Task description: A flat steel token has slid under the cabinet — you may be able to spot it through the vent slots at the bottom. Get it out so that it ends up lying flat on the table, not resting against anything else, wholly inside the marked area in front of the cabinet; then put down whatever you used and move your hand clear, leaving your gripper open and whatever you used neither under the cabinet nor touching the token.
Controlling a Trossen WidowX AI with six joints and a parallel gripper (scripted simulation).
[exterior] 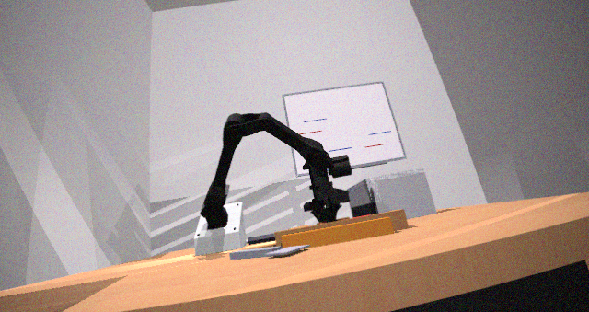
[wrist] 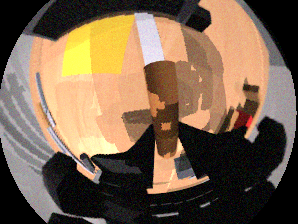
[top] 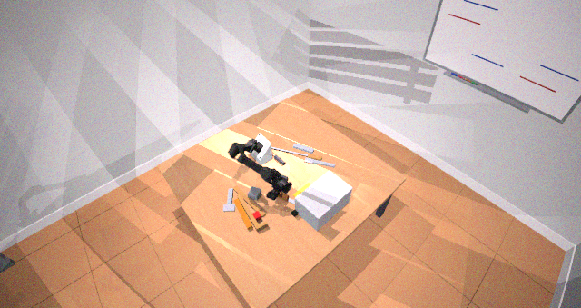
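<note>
The grey block is 12 cm to the right of my gripper tip, 10 cm behind it and 1 cm above it. From my gripper tip the other things lie so: orange bar: 26 cm to the right, 2 cm behind, 1 cm above; then thin wooden stick: 18 cm to the right, 8 cm behind; then red block: 20 cm to the right, 5 cm ahead, 1 cm above.
</note>
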